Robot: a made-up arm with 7 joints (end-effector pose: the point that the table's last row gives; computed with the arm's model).
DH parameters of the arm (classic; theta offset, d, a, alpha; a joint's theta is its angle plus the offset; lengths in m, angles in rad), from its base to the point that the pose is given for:
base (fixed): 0 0 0 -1.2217
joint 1: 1.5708 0 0 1.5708
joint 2: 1.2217 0 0 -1.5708
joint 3: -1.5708 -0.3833 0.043 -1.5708
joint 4: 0 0 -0.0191 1.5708
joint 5: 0 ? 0 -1.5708
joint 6: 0 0 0 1.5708
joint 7: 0 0 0 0
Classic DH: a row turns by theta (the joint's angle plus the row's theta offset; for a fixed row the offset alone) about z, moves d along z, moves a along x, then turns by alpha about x.
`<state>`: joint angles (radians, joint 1 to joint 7).
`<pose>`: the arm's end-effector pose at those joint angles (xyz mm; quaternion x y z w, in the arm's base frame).
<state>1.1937 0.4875 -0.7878 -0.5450 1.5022 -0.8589 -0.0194</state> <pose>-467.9 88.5 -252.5 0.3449 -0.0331 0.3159 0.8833</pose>
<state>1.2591 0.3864 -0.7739 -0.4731 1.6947 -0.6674 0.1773</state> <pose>-487.3 33.3 -233.2 0.3897 0.0646 0.5076 0.7657</pose>
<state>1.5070 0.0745 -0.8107 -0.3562 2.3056 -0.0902 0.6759</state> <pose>-497.3 -159.7 -150.8 0.4709 0.2532 0.8331 0.1419</pose>
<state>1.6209 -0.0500 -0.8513 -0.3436 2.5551 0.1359 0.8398</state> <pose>-475.0 -237.9 -116.1 -0.4619 -0.2712 -0.8313 0.1484</pose>
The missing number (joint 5, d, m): -0.1576
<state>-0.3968 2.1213 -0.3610 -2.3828 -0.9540 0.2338 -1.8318</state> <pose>142.9 250.5 154.0 -0.5835 -0.3303 0.3088 0.6746</pose>
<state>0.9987 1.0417 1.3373 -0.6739 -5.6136 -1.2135 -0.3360</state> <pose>-253.5 467.7 -40.5 0.8430 -0.4718 -0.1042 0.2364</pose>
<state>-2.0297 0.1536 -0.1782 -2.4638 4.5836 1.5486 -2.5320</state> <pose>166.5 -162.3 211.5 0.8328 -0.1854 0.0867 0.5143</pose>
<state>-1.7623 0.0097 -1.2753 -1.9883 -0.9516 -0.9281 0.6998</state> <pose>240.1 -306.2 -0.4 0.2692 0.2606 0.6998 0.6082</pose>
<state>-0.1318 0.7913 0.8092 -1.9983 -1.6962 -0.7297 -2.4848</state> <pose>164.9 330.6 -117.1 -0.4571 -0.6731 0.2366 0.5310</pose>
